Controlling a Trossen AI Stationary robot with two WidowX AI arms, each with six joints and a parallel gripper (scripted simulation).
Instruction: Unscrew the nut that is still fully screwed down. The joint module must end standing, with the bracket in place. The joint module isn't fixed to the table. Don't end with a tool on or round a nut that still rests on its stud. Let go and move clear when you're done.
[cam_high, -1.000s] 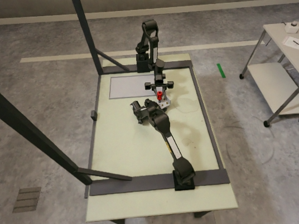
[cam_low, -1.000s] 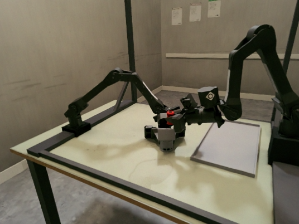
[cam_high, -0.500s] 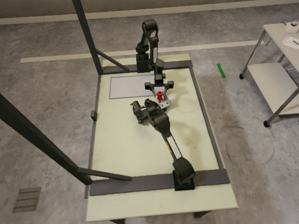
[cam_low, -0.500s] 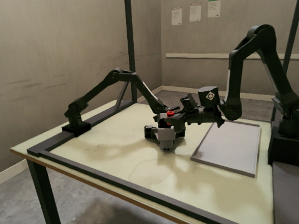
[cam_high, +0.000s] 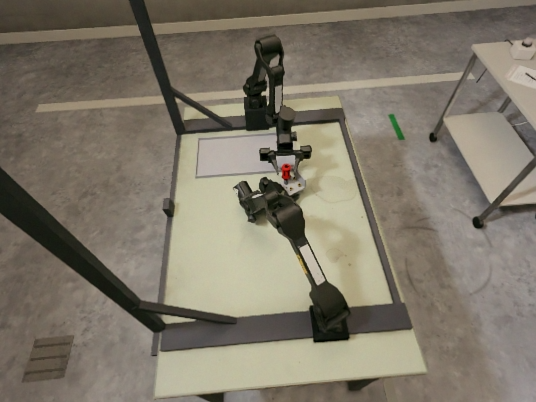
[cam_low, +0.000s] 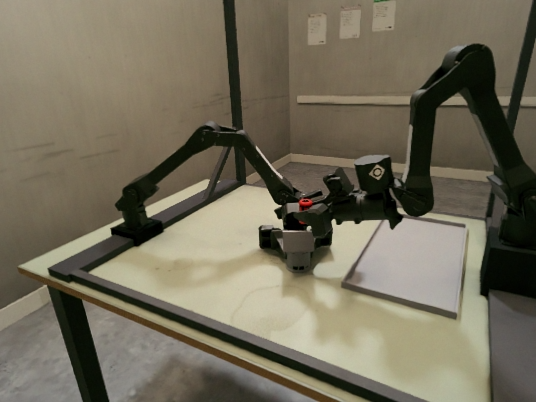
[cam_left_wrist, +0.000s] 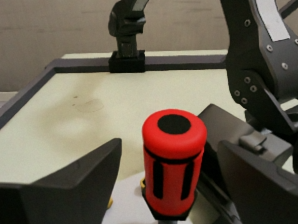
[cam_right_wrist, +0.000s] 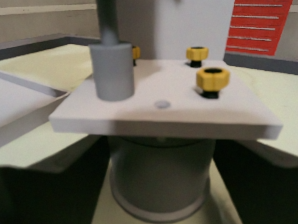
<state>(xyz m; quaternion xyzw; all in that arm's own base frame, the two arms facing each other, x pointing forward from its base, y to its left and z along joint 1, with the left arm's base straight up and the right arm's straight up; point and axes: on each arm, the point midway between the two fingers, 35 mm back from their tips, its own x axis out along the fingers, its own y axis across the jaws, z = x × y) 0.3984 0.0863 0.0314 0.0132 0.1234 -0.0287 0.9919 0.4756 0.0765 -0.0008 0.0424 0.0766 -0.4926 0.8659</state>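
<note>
The red-handled nut driver is 2 cm to the right of my left hand and 3 cm below it. The rest, counted from my left hand: nut 5 cm to the right, 7 cm below; pale bracket 2 cm ahead, 3 cm to the right, 7 cm below; grey joint module 1 cm ahead, 3 cm to the right, 11 cm below.
Now: the grey joint module 2 cm ahead of my right hand and 1 cm to the left of it. The rest, counted from my right hand: nut: 1 cm ahead, 1 cm to the right, 4 cm above; pale bracket: 3 cm ahead, 1 cm to the left, 4 cm above; red-handled nut driver: 2 cm to the left, 8 cm above.
</note>
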